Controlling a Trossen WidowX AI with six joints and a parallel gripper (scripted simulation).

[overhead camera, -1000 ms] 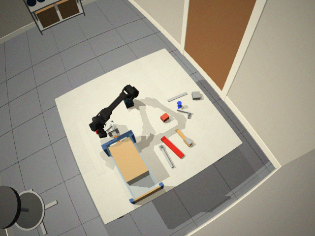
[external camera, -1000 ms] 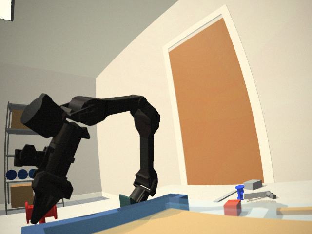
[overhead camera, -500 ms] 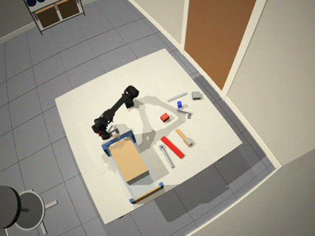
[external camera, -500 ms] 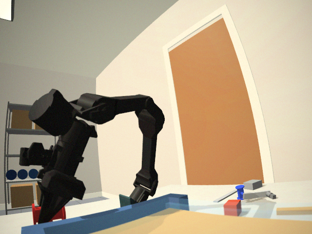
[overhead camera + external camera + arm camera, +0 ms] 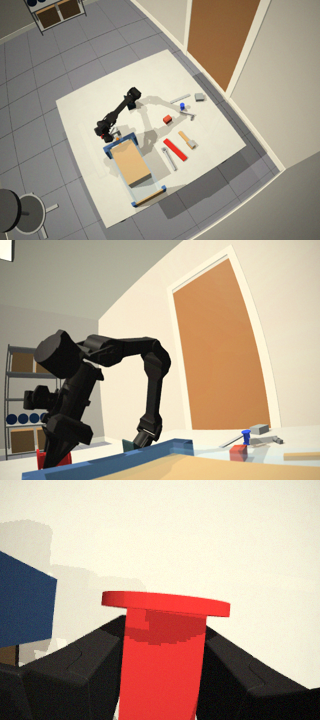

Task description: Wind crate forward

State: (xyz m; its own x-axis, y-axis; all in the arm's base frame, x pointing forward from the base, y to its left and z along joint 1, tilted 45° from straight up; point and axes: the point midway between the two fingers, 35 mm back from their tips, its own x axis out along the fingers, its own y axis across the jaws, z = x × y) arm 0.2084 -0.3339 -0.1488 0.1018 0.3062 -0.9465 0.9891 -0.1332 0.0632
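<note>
The winch lies 100 mm below my gripper tip, 90 mm to the left of it and 70 mm behind it. The rest, counted from my gripper tip: red bar (440 mm to the left, 340 mm ahead, 120 mm below); then wooden brush (570 mm to the left, 330 mm ahead, 110 mm below); then red grip (20 mm to the left).
</note>
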